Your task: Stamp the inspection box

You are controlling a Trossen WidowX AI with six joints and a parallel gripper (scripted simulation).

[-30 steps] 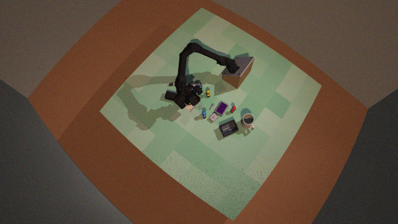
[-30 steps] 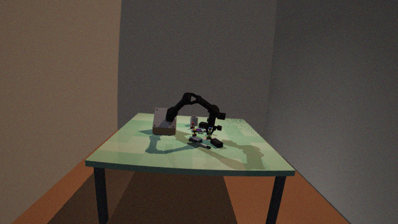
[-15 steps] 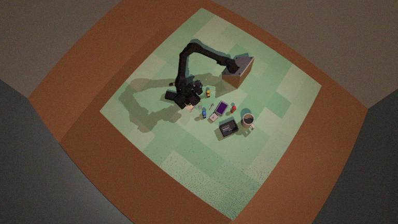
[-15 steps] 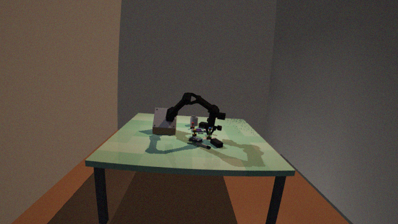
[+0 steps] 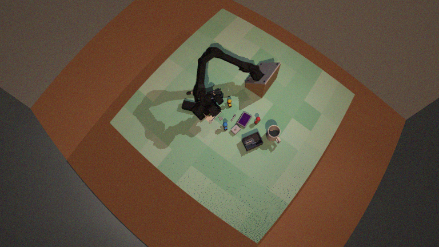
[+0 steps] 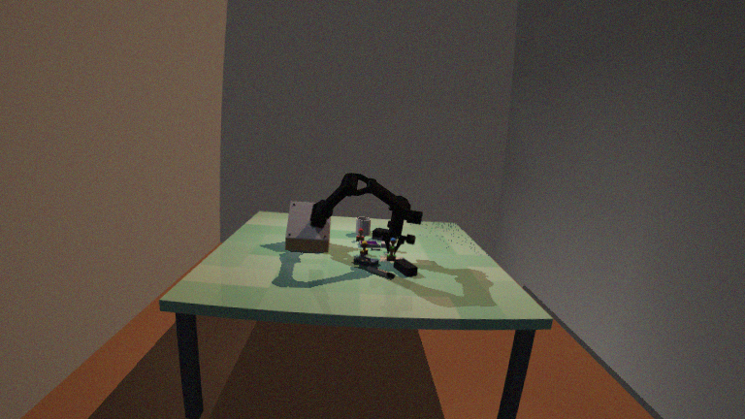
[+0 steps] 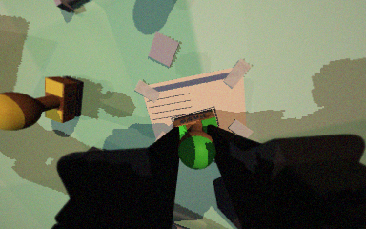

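My gripper tip is now 1 cm above the green-knobbed stamp. Also, from my gripper tip: blue-labelled flat box: 11 cm behind, 7 cm to the right, 2 cm below; blue-knobbed stamp: 1 cm ahead, 13 cm to the left, 1 cm below; beige card: 1 cm to the left, 3 cm below.
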